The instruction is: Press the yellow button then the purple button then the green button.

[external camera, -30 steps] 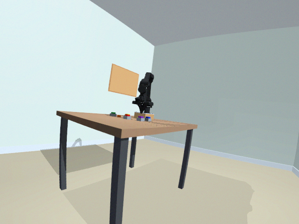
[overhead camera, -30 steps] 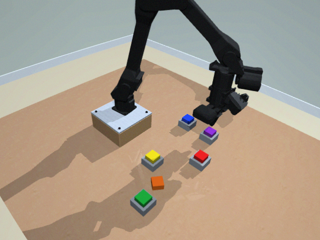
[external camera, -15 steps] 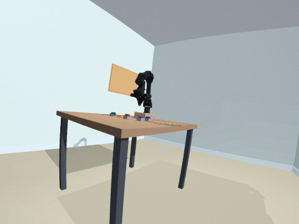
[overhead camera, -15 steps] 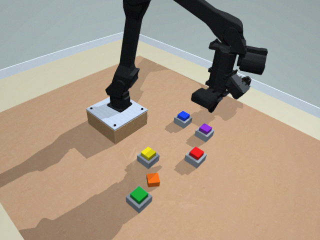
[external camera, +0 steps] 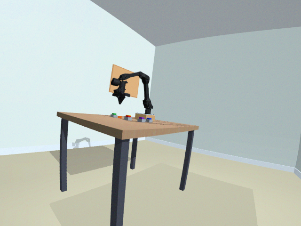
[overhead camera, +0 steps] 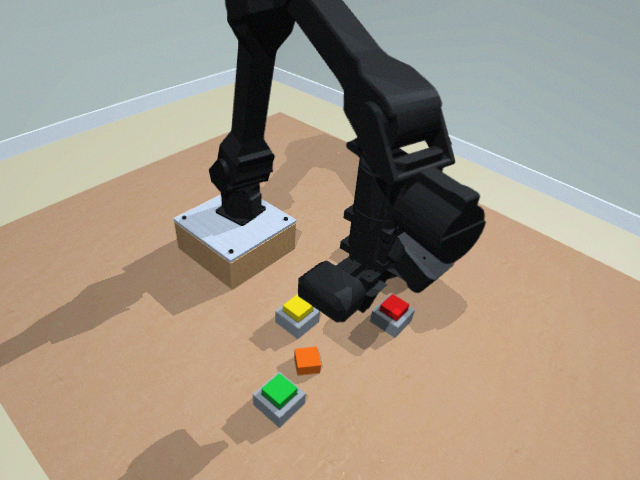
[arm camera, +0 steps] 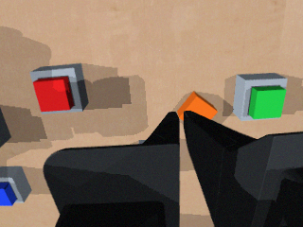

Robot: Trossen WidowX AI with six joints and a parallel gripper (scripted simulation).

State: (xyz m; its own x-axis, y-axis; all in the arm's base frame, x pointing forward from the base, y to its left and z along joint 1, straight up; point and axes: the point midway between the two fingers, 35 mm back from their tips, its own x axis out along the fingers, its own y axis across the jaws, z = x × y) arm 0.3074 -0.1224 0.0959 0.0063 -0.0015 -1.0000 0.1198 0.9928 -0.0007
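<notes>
Right now my gripper tip is 10 cm to the left of the green button, 10 cm above it and 5 cm past it. Also, from my gripper tip: orange block (12 cm below, 5 cm behind, 3 cm to the right); then red button (12 cm to the left, 10 cm below); then yellow button (11 cm behind, 10 cm below, 3 cm to the left).
</notes>
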